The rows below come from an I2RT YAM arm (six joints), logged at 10 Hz.
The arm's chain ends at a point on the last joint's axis. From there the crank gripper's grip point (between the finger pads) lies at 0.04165 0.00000 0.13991 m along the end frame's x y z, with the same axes.
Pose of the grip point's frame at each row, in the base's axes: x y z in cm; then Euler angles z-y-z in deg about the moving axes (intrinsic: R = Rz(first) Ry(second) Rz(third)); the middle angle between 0 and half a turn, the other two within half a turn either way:
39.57 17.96 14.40 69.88 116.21 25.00
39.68 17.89 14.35 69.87 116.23 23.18
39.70 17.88 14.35 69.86 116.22 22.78
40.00 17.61 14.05 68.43 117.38 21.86
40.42 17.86 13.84 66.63 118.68 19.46
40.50 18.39 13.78 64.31 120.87 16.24
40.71 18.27 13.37 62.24 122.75 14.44
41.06 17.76 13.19 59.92 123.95 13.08
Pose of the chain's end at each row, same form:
37.48 7.13 23.97 69.88 116.21 25.00
37.48 7.13 23.97 69.87 116.23 23.18
37.48 7.13 23.98 69.86 116.22 22.78
37.53 7.14 23.92 68.43 117.38 21.86
37.57 7.77 24.00 66.63 118.68 19.46
37.23 8.91 24.39 64.31 120.87 16.24
37.16 9.30 24.33 62.24 122.75 14.44
37.19 9.21 24.37 59.92 123.95 13.08

